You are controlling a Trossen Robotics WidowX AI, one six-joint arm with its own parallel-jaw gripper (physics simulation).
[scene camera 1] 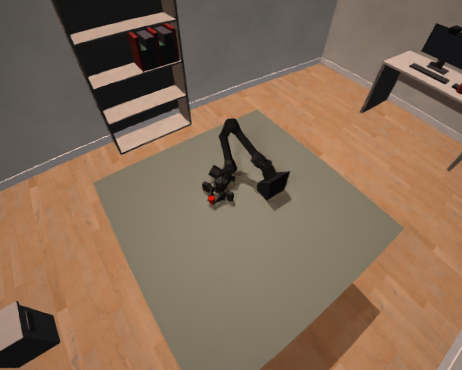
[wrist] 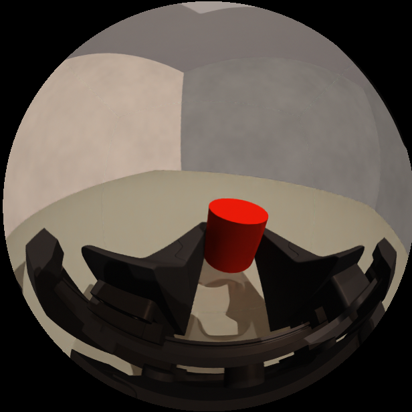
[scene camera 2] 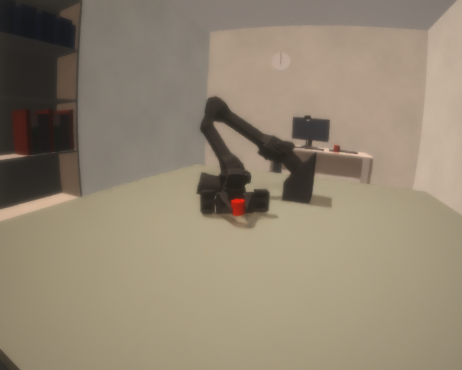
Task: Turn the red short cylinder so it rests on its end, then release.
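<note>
The red short cylinder [scene camera 1: 211, 199] [scene camera 2: 238, 207] [wrist: 234, 240] is between the fingertips of my gripper [wrist: 229, 228], which is shut on it. In scene camera 2 the cylinder is close to upright, its flat end facing up, very low over the mat; whether its lower end touches the mat I cannot tell. In the wrist view its bright round top shows and it leans slightly. The fingers lie low and nearly level, one on each side of the cylinder. A shadow lies on the mat close below them in scene camera 2.
The arm's base [scene camera 1: 274, 185] [scene camera 2: 300, 182] stands on the green-grey mat [scene camera 1: 250, 280] [scene camera 2: 225, 300]. A bookshelf [scene camera 1: 145, 136] with red and dark binders is behind the mat in scene camera 1. A desk [scene camera 1: 407, 64] with a monitor is off to the right. A black-and-white cabinet [scene camera 1: 40, 335] is at the lower left.
</note>
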